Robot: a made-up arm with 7 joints.
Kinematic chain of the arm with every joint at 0, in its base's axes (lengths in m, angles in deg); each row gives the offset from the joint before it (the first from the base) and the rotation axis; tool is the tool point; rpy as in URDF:
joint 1: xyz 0 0 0.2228 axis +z
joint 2: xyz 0 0 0 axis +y
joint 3: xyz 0 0 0.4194 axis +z
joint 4: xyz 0.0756 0 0 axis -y
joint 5: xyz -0.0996 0 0.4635 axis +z
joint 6: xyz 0 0 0 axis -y
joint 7: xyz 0.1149 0 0 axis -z
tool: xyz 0 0 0 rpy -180 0 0
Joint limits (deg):
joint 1: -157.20..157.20
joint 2: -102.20..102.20
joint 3: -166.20..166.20
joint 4: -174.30..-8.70
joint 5: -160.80..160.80
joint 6: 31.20..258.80
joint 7: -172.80..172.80
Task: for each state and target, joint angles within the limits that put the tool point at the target. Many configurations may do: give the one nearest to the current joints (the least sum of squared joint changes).
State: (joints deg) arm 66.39 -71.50 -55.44 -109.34 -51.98 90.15 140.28
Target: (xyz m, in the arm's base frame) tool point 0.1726 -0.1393 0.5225
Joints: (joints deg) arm 43.72 -102.20 -36.05 -159.82 -50.47 84.16 140.28
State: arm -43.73 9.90 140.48 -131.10 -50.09 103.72 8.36
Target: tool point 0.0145 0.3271 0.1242
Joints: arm -49.72 3.73 134.29 -165.89 -50.63 97.49 8.36
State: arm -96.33 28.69 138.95 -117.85 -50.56 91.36 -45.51
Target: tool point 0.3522 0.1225 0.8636
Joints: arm -99.03 43.68 149.52 -107.85 -50.56 93.88 -45.51
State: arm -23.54 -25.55 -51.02 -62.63 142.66 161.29 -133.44
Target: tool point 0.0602 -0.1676 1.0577
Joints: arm -15.18 -27.48 -10.78 -57.43 149.95 161.08 -133.44
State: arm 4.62 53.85 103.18 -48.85 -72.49 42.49 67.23
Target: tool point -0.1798 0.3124 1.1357
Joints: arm 22.56 6.12 119.44 -41.02 -75.35 62.71 67.23
